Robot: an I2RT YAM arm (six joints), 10 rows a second.
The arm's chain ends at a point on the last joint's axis. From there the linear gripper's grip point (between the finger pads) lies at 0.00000 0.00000 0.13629 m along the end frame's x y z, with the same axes.
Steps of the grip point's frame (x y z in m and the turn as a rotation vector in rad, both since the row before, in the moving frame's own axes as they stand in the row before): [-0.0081, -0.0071, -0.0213, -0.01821, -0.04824, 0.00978]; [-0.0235, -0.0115, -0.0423, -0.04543, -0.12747, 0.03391]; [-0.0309, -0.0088, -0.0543, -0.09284, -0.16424, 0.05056]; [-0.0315, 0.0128, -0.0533, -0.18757, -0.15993, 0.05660]
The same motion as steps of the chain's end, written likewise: [-0.0015, -0.0095, -0.0211, -0.01821, -0.04824, 0.00978]; [-0.0061, -0.0174, -0.0411, -0.04543, -0.12747, 0.03391]; [-0.0083, -0.0208, -0.0519, -0.09284, -0.16424, 0.05056]; [-0.0092, -0.0119, -0.0492, -0.18757, -0.15993, 0.05660]
